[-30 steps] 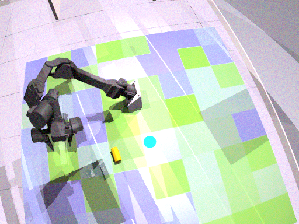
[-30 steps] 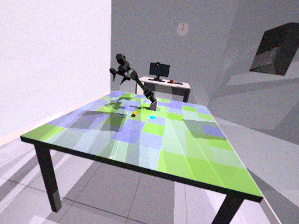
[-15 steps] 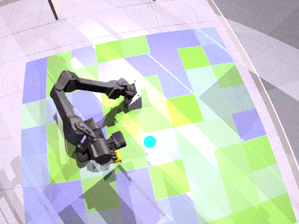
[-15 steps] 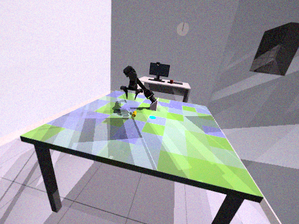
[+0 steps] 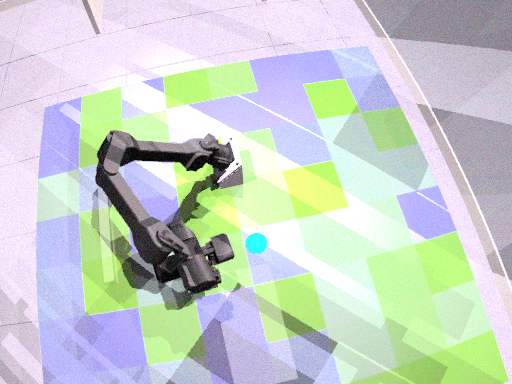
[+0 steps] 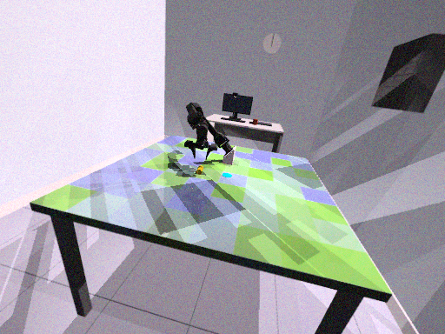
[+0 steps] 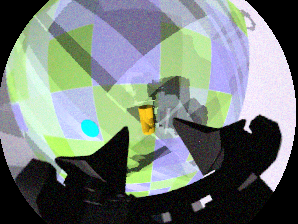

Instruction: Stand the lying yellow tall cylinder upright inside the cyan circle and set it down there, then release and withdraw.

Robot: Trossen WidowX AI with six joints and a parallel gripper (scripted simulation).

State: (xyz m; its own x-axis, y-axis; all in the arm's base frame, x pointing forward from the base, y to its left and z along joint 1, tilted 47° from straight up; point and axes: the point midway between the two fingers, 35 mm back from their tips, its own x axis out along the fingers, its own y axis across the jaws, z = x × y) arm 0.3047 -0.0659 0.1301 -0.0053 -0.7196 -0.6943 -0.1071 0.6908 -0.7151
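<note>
Now: gripper tip 3 cm past the yellow cylinder and 8 cm above it. The rest, counted from my gripper tip: cyan circle (6 cm behind, 16 cm to the left, 10 cm below).
</note>
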